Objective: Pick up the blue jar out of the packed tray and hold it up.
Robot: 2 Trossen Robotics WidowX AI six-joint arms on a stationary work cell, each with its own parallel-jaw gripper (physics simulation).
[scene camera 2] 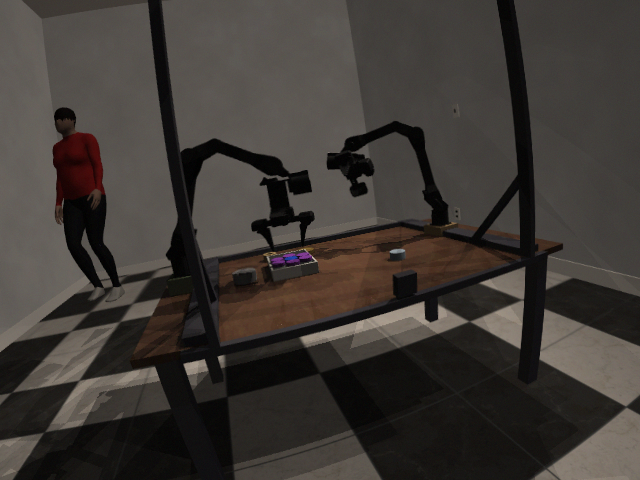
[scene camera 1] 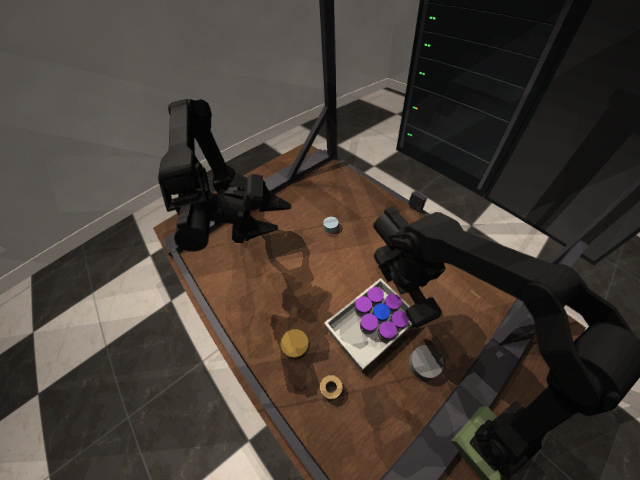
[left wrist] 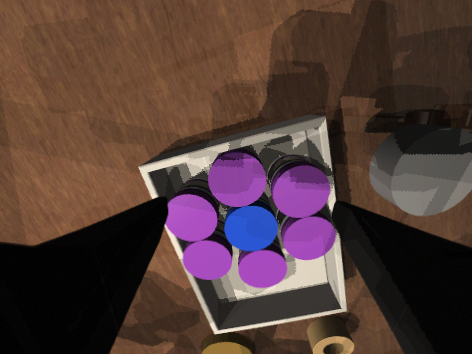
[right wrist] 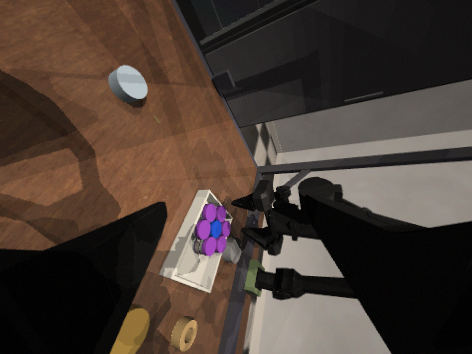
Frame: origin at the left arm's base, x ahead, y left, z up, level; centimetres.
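Seen in the pictures: left gripper, between the fingertips: (scene camera 2: 288, 248) (scene camera 1: 398, 297) (left wrist: 251, 207) (right wrist: 236, 216); right gripper, between the fingertips: (scene camera 2: 350, 186) (scene camera 1: 284, 217) (right wrist: 236, 204); left arm's base, origin of its link: (scene camera 2: 184, 274) (scene camera 1: 491, 444) (right wrist: 259, 278); right arm's base, origin of its link: (scene camera 2: 440, 224).
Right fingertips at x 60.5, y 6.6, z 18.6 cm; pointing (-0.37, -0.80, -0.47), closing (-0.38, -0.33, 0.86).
Offsets run from my right fingertips to a thing's middle.
The blue jar @[dx -25.4, dy -9.1, dz -21.1 cm] (scene camera 1: 381, 311) (scene camera 2: 290, 257) (left wrist: 251, 228) (right wrist: 216, 229) stands in the white tray @[dx -25.5, dy -6.2, dz -23.3 cm] (scene camera 1: 356, 341) (scene camera 2: 294, 272) (left wrist: 280, 303) (right wrist: 200, 270), with several purple-topped jars packed around it. My left gripper (scene camera 2: 287, 248) (left wrist: 251, 207) (right wrist: 236, 216) is open and empty, pointing down over the tray. In the left wrist view its fingertips stand at either side of the jar group, with the blue jar between and slightly below them in the picture. My right gripper (scene camera 1: 283, 217) is open and empty, away from the tray over the table's upper left part in scene camera 1.
A grey cylinder @[dx -40.9, dy -9.6, dz -22.0 cm] (scene camera 1: 426, 361) (scene camera 2: 245, 276) (left wrist: 425, 175) stands close beside the tray. A yellow disc @[dx -17.6, dy +12.4, dz -22.9 cm] (scene camera 1: 294, 343) (left wrist: 227, 346) and a tan ring @[dx -31.3, dy +11.4, dz -22.3 cm] (scene camera 1: 331, 396) lie on its other side. A light blue disc @[dx +7.2, dy -18.1, dz -22.3 cm] (scene camera 1: 330, 224) (scene camera 2: 397, 254) (right wrist: 131, 83) lies farther off. A black block @[dx -4.5, dy -47.2, dz -20.4 cm] (scene camera 1: 417, 200) (scene camera 2: 404, 284) is at the table edge.
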